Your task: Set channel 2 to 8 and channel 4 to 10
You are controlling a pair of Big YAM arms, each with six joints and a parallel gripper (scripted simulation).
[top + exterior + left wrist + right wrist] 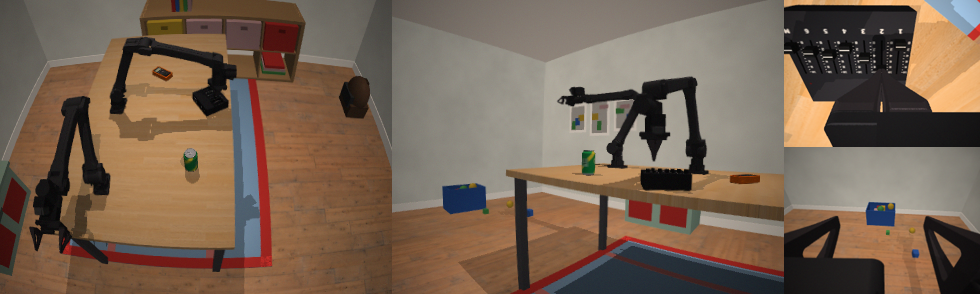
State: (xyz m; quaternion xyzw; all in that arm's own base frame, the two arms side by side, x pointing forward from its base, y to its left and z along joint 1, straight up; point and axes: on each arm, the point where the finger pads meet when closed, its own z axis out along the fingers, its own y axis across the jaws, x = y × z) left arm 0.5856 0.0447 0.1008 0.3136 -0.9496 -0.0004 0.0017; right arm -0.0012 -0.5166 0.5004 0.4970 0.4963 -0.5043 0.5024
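My left hand is 1 cm past the channel 4 cap, 5 cm to the right of it and 4 cm above it. Also, from my left hand: channel 3 knob: 1 cm behind, 2 cm to the left, 4 cm below; channel 2 knob: 1 cm behind, 1 cm to the right, 4 cm below.
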